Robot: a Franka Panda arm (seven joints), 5 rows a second.
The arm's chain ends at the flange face. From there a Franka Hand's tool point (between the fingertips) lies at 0.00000 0.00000 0.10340 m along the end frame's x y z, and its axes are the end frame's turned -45 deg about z.
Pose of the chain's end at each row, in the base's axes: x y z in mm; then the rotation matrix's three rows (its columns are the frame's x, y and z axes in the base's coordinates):
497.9 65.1 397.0; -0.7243 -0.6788 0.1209; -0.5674 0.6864 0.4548; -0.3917 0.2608 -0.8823
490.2 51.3 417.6; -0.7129 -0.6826 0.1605; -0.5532 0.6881 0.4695; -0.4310 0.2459 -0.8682
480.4 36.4 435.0; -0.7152 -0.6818 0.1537; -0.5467 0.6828 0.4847; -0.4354 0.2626 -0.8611
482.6 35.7 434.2; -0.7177 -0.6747 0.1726; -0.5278 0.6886 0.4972; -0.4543 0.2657 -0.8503
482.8 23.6 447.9; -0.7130 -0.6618 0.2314; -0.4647 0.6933 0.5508; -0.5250 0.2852 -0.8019
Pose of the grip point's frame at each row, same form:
510.4 112.1 305.8; -0.0322 -0.9921 0.1209; -0.8866 0.0841 0.4548; -0.4614 -0.0926 -0.8823
506.8 99.8 327.8; -0.0214 -0.9868 0.1605; -0.8777 0.0954 0.4695; -0.4786 -0.1309 -0.8682
496.3 86.5 346.0; -0.0236 -0.9878 0.1537; -0.8694 0.0962 0.4847; -0.4936 -0.1222 -0.8611
500.4 87.1 346.3; -0.0304 -0.9846 0.1726; -0.8601 0.1137 0.4972; -0.5091 -0.1334 -0.8503
506.7 80.6 365.0; -0.0362 -0.9721 0.2314; -0.8188 0.1616 0.5508; -0.5729 -0.1696 -0.8019

